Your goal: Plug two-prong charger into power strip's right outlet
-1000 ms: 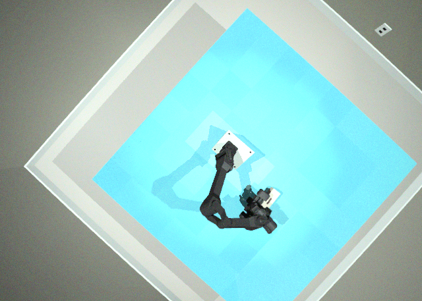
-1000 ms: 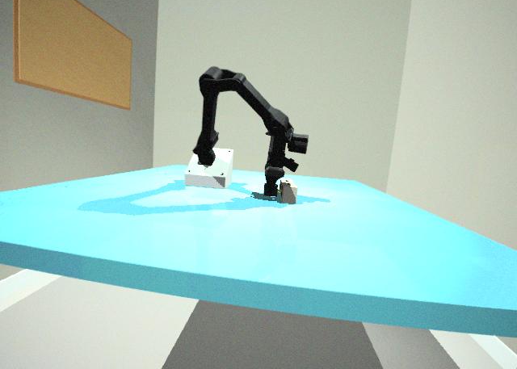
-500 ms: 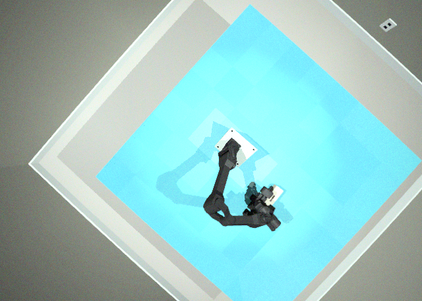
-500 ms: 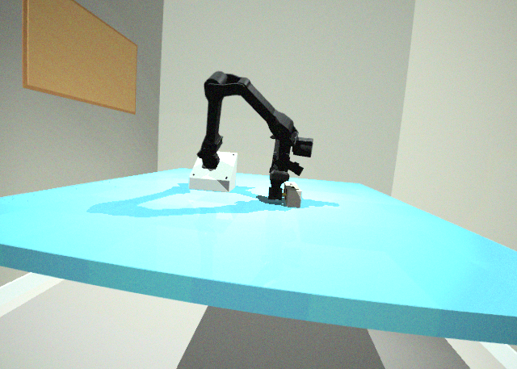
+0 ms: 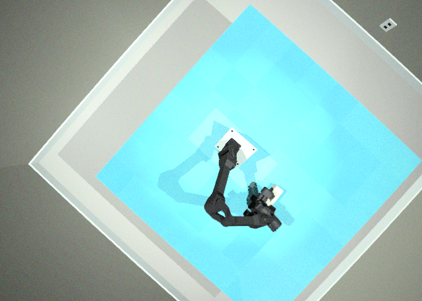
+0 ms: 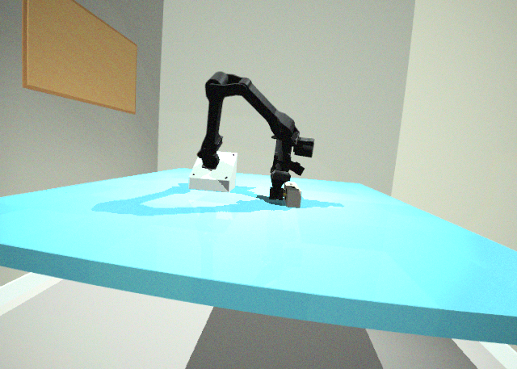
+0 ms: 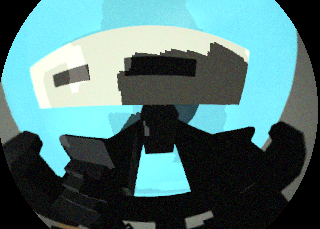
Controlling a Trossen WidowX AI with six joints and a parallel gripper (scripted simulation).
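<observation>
The dark charger is 20 mm ahead of my gripper tip and 10 mm above it.
</observation>
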